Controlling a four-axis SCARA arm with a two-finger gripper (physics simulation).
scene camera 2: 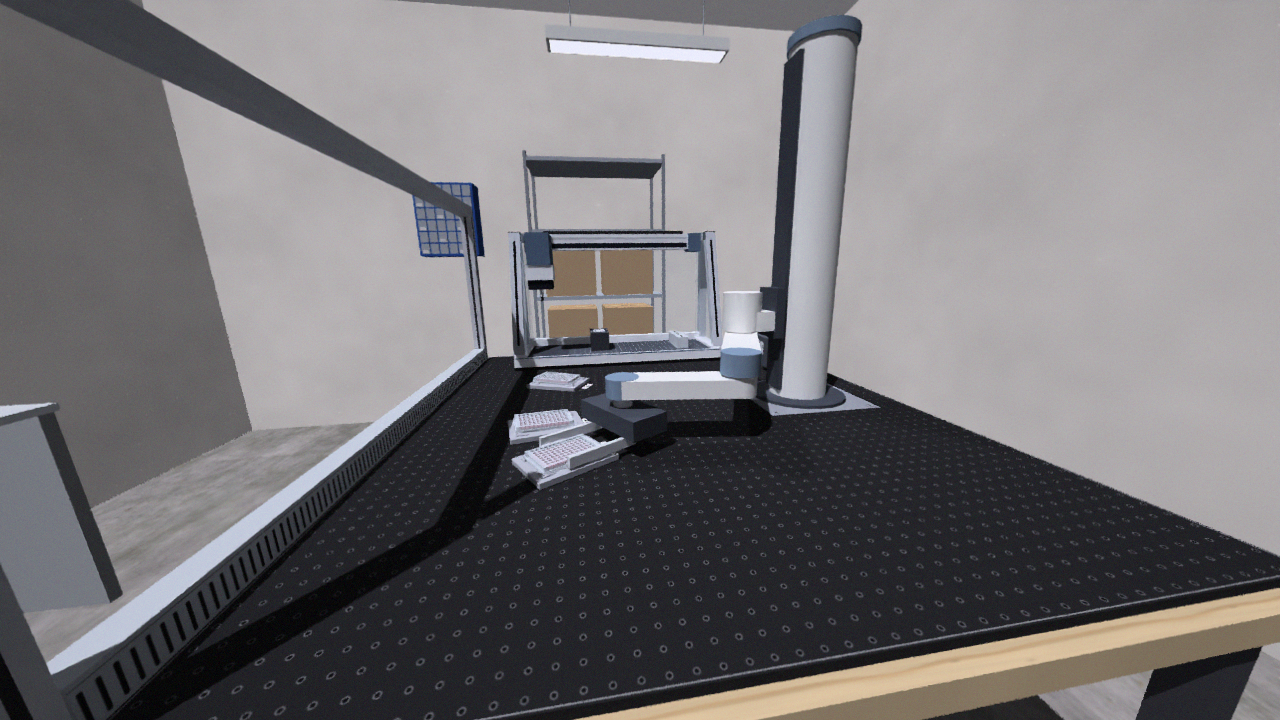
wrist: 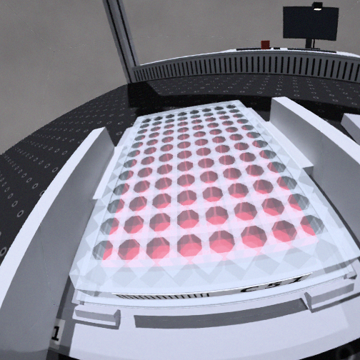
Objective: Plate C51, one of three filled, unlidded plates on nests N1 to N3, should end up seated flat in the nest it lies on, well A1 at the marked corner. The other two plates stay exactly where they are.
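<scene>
Plate C51 [scene camera 2: 562, 453] [wrist: 200, 272], clear with pink-filled wells, lies on the pale nest [scene camera 2: 580, 471] [wrist: 200, 336] nearest scene camera 2. Its label faces the wrist camera, above the nest's front clips. Whether it sits fully flat cannot be told. My gripper [scene camera 2: 556, 450] [wrist: 189, 124] is level with it, one finger along each long side, the pads closed against the plate's sides. The left finger partly hides the A1 corner mark [wrist: 56, 332]. The other two plates [scene camera 2: 546, 420] [scene camera 2: 558, 379] lie on their nests farther back.
Behind the nests stands a gantry frame [scene camera 2: 516, 295] with a deck. The arm's column [scene camera 2: 814, 223] stands on the right of the black perforated table [scene camera 2: 716, 555]. A slotted rail [scene camera 2: 295, 528] [wrist: 200, 67] runs along the table's left side in the scene view.
</scene>
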